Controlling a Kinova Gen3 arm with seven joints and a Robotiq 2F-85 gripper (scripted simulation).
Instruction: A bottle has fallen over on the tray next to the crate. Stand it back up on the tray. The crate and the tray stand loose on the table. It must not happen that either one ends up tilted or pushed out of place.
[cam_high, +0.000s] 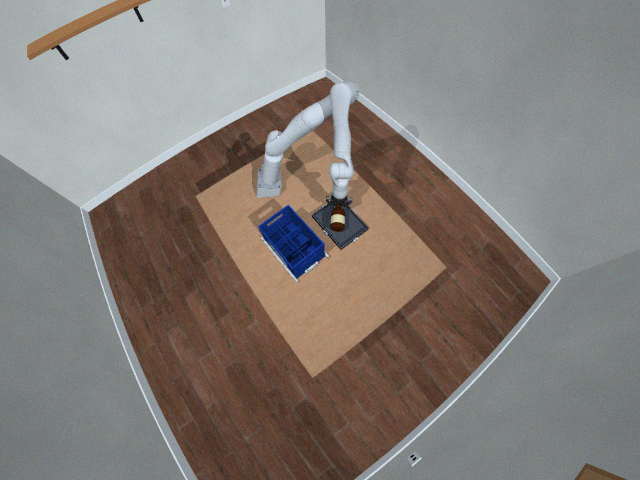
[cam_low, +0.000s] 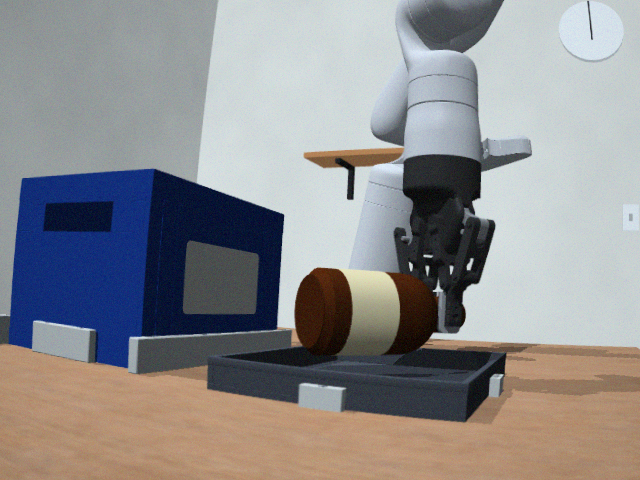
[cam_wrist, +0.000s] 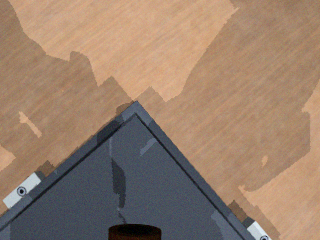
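Right now the brown bottle is 4 cm to the right of my hand and 3 cm ahead of it. Round my hand: blue crate (31 cm to the right, 2 cm above, 1 cm behind); tray (5 cm below, 5 cm ahead, 4 cm to the right).
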